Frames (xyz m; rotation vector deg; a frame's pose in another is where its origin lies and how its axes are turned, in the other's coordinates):
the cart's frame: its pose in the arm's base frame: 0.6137 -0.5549 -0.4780 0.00 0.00 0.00
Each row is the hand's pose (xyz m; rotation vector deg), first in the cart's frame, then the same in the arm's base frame.
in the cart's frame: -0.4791 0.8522 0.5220 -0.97 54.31 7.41
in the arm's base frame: 0.1346 0.2973 0.0440 -0.97 54.31 7.41
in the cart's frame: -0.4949 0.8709 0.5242 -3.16 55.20 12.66
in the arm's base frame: 0.1188 0.3160 0.0462 -3.16 55.20 12.66
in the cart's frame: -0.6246 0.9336 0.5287 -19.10 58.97 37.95
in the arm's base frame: -0.0109 0.3787 0.0507 -19.10 58.97 37.95
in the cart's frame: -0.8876 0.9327 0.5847 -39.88 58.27 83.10
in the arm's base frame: -0.2739 0.3778 0.1067 -39.88 58.27 83.10
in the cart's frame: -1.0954 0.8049 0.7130 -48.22 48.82 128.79
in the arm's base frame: -0.4817 0.2500 0.2350 -48.22 48.82 128.79
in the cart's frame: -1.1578 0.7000 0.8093 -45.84 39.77 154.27
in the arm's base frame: -0.5441 0.1451 0.3313 -45.84 39.77 154.27
